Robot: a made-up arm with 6 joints.
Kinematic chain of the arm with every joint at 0, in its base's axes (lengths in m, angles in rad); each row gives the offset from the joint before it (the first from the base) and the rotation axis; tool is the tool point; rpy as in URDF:
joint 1: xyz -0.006 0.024 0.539 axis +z
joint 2: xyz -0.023 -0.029 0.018 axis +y
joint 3: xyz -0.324 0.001 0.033 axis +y
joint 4: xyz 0.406 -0.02 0.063 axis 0.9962 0 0.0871
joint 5: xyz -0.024 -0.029 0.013 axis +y
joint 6: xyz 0.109 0.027 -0.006 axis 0.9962 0 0.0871
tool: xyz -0.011 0.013 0.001 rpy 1.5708 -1.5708 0
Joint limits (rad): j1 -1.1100..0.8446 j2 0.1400..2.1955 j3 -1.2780..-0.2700 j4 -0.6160..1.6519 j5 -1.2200..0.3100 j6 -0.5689..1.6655
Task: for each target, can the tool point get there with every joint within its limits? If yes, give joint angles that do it. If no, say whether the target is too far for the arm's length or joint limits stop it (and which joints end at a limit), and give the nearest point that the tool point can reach.
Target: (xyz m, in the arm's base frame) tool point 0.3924 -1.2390 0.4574
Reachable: no: too far | nearest point 0.1904 -0.5294 0.5329 | short by 0.742 m
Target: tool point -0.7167 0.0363 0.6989
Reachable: no: joint limits stop it (at a limit: joint 2, joint 3, joint 5) | nearest point -0.3305 0.0296 1.0736 | short by 0.538 m
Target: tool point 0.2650 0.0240 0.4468
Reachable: yes | joints 0.1089 1.6998 -0.4828 0.4526 0.1925 -0.2057
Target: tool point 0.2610 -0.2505 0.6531
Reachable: yes | joints -0.6884 1.4035 -0.7708 0.9108 0.1902 1.1558
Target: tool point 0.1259 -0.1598 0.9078
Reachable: yes | joints -0.6729 0.7796 -0.6431 0.1593 -0.9952 1.1453
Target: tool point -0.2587 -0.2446 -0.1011
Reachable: no: joint limits stop it (at a limit: joint 1, joint 2, joint 6) | nearest point -0.0347 -0.1678 0.3260 | short by 0.488 m
